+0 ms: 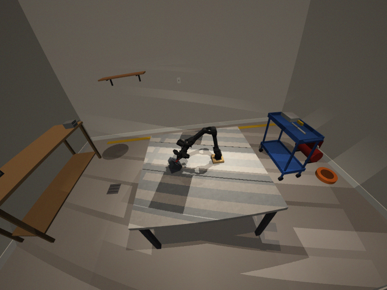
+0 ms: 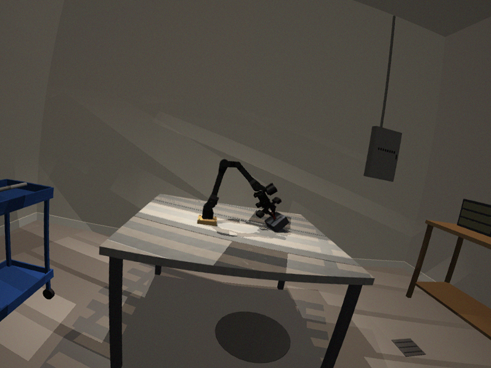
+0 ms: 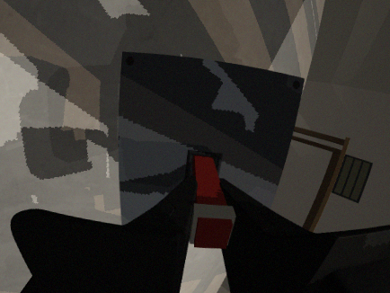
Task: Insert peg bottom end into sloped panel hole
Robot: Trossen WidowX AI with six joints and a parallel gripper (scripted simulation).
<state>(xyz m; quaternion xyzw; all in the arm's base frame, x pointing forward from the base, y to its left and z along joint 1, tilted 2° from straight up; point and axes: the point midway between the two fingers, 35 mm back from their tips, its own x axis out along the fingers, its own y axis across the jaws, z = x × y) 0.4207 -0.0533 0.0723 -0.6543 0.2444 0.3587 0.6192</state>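
My gripper tip is 10 mm below the red peg and 10 mm past it. Round my gripper tip: dark sloped panel (30 mm below, 30 mm ahead, 10 mm to the left).
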